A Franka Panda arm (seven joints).
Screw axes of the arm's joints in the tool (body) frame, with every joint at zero. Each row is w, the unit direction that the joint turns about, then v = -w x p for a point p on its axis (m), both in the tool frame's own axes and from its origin. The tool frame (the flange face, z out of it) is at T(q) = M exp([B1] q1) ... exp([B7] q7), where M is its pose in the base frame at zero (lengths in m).
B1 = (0, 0, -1, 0, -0.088, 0)
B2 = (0, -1, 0, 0.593, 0, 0.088)
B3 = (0, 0, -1, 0, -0.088, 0)
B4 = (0, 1, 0, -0.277, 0, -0.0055)
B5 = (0, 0, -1, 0, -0.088, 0)
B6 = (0, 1, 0, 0.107, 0, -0.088)
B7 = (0, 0, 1, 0, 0, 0)
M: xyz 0.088 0 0.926 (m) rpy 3.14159 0 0 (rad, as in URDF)
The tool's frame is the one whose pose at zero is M.
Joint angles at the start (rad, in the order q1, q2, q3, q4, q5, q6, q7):
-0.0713 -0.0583 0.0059 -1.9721 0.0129 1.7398 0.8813
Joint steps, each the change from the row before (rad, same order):
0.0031 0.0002 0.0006 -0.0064 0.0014 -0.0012 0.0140
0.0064 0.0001 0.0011 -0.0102 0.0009 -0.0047 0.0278
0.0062 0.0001 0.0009 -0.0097 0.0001 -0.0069 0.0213
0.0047 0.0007 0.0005 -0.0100 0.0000 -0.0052 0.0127
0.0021 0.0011 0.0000 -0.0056 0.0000 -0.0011 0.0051
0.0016 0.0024 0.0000 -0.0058 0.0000 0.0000 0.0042
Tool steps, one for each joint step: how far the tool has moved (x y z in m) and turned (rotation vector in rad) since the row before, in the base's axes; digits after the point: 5 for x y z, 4 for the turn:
-0.00110 0.00213 -0.00311 -0.0007 0.0080 -0.0105
-0.00214 0.00412 -0.00500 -0.0035 0.0156 -0.0201
-0.00242 0.00382 -0.00489 -0.0034 0.0172 -0.0137
-0.00231 0.00279 -0.00518 -0.0021 0.0162 -0.0071
-0.00103 0.00112 -0.00314 -0.0008 0.0079 -0.0028
-0.00080 0.00085 -0.00382 -0.0007 0.0083 -0.0025

